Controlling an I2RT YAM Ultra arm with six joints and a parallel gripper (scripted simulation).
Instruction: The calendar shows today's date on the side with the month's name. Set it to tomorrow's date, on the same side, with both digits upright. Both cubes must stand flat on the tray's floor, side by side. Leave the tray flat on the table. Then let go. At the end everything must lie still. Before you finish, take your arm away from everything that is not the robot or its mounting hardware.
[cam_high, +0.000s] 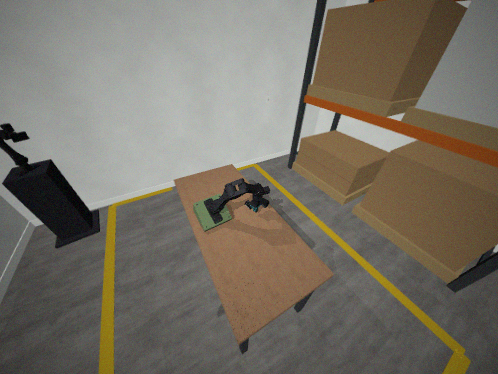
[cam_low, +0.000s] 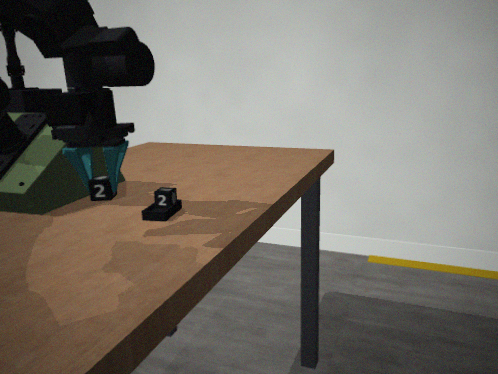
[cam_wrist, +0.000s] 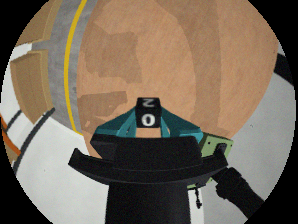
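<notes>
My hand is 30 mm short of the black tray, 130 mm to the right of it and 80 mm above it. Round my hand: black cube (right at my hand).
</notes>
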